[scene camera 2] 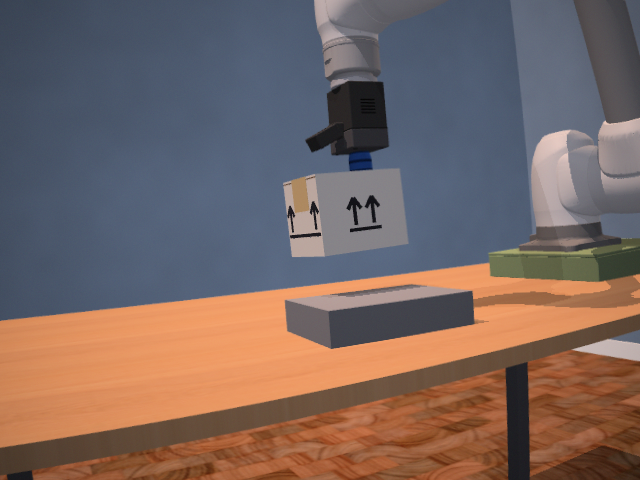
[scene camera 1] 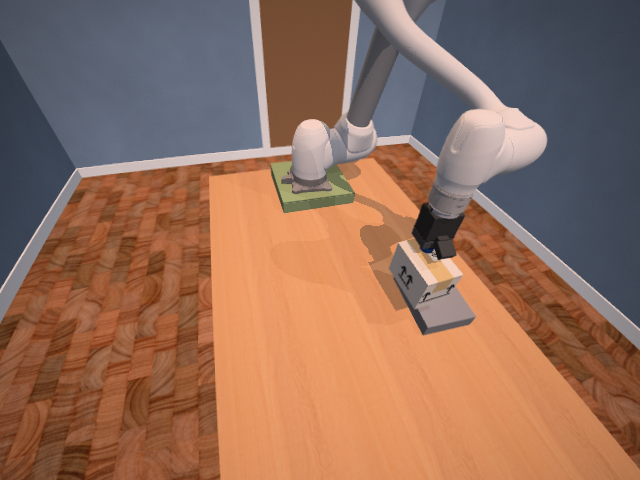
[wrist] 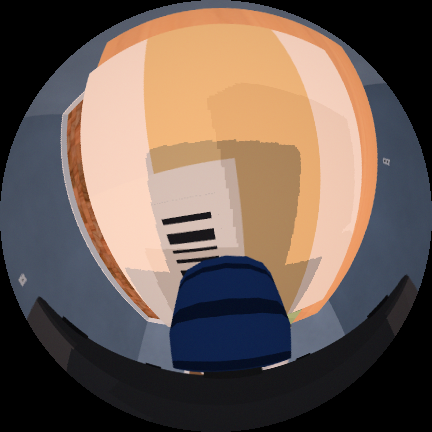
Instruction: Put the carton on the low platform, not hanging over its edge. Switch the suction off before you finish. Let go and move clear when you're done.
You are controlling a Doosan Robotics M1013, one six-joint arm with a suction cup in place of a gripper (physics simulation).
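A white carton with tan tape and black arrows hangs upright in the air above the platform. My gripper, a blue suction cup under a black body, is shut on the carton's top face, beside a barcode label. The low grey platform lies on the table. In the scene camera 2 view there is a clear gap between the carton's underside and the platform's top, and the carton casts a shadow on that top. The platform does not show in the wrist view.
The wooden table carries the arm's green base block at its far end. The platform lies near the table's right side in the scene camera 1 view. Blue walls and a brown door stand behind.
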